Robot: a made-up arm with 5 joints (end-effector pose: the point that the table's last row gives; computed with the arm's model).
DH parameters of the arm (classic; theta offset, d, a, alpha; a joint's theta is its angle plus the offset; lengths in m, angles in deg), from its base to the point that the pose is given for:
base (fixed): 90 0.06 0 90
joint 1: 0 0.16 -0.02 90
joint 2: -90 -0.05 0.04 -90
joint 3: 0 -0.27 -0.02 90
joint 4: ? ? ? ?
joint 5: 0 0.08 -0.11 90
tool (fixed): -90 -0.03 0 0
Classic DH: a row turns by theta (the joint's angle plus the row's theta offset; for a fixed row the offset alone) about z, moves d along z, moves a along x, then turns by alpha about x.
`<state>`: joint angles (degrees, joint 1 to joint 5).
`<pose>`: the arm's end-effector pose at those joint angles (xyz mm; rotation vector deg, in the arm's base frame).
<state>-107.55 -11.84 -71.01 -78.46 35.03</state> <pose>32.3 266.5 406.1 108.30 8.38 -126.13</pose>
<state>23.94 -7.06 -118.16 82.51 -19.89</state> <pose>76.6 -205.4 -33.1 117.16 -98.25 -55.22</pose>
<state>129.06 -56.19 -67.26 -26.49 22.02</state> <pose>333.1 175.0 -288.0 91.22 -103.53 -59.21</pose>
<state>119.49 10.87 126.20 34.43 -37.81</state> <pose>151.4 76.1 -179.5 57.95 120.14 68.12</pose>
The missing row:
joint 4: 90 -0.15 0.07 90
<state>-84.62 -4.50 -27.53 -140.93 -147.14</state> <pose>76.0 92.0 558.0 -5.77 128.85 -48.03</pose>
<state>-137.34 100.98 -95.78 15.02 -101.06</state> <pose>45.8 -52.1 -14.3 -95.72 -37.50 121.61</pose>
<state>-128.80 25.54 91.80 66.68 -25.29</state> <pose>105.5 195.4 184.0 -90.60 -57.24 -129.98</pose>
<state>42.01 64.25 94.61 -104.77 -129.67</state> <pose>-167.1 -283.7 20.3 -88.32 -27.40 -15.50</pose>
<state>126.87 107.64 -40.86 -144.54 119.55</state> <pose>-160.4 -380.6 124.9 -26.60 -42.70 1.14</pose>
